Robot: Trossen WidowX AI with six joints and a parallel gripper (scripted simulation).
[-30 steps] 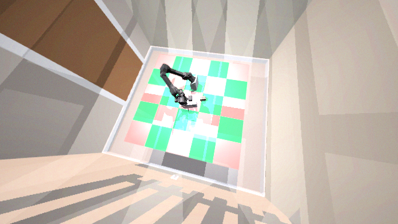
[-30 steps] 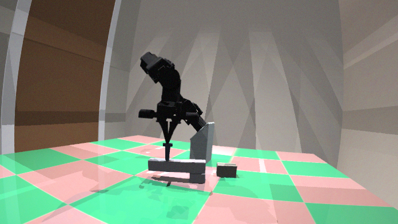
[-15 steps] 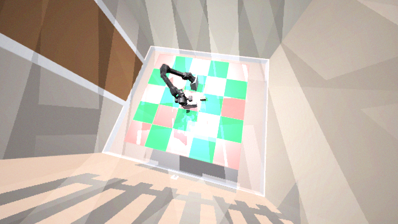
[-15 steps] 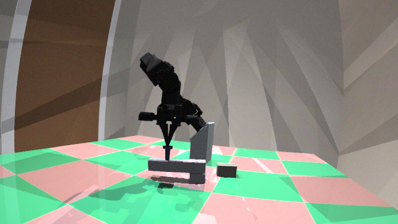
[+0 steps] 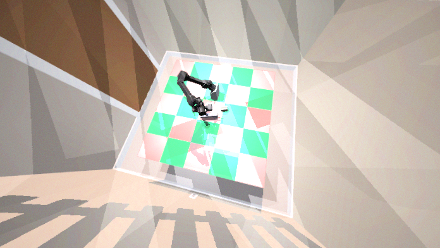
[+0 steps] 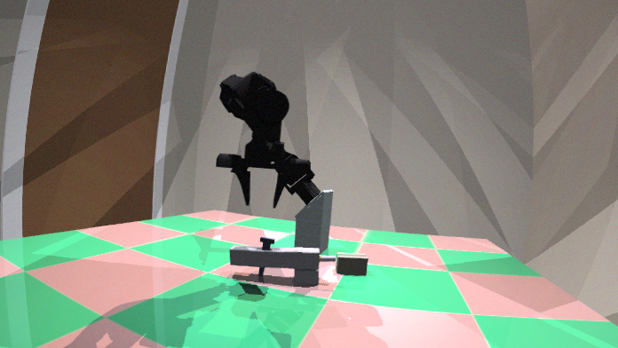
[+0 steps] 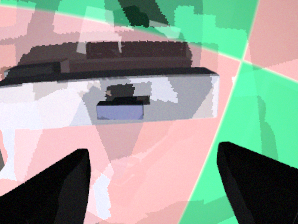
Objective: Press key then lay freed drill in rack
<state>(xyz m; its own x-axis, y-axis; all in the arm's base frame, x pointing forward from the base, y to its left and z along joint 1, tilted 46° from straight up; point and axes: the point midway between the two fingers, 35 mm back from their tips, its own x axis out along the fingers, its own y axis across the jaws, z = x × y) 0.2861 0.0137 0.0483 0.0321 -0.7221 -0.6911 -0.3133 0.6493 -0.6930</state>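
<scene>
Right now the drill is 100 mm below my gripper tip, 90 mm to the left of it and 30 mm behind it. Also, from my gripper tip: rack (170 mm to the left, 140 mm behind, 130 mm below); then key (100 mm below, 10 mm to the left, 10 mm behind).
</scene>
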